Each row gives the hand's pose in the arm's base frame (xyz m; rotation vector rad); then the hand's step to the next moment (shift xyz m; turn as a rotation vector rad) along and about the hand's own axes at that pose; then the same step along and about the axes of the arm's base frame.
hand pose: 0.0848 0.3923 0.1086 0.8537 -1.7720 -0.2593
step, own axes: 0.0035 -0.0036 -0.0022 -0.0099 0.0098 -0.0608
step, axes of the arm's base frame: 0.0030 -0.0044 0.0014 0.0518 0.0276 0.0211
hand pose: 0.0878 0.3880 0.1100 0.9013 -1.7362 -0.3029
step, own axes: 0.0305 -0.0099 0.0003 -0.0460 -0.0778 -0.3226
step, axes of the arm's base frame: 0.0006 -0.0281 0.0155 0.3285 0.0537 0.0380
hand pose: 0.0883 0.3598 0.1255 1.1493 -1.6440 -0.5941
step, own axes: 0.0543 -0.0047 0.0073 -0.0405 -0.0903 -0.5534
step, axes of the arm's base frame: -0.0073 -0.0515 0.0178 0.5445 0.0763 0.1174
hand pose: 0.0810 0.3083 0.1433 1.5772 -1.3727 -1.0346
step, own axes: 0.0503 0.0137 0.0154 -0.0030 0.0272 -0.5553
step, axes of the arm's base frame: -0.0150 -0.0521 0.0031 0.5080 0.0267 0.2243
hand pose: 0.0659 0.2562 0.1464 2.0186 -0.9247 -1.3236
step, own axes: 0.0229 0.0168 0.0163 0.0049 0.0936 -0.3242
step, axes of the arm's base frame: -0.0129 -0.0295 -0.0059 0.2793 -0.0372 0.1857
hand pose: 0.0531 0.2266 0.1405 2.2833 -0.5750 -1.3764
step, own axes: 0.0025 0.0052 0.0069 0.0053 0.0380 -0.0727
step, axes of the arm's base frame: -0.0058 -0.0066 -0.0019 0.0621 -0.0247 0.0478
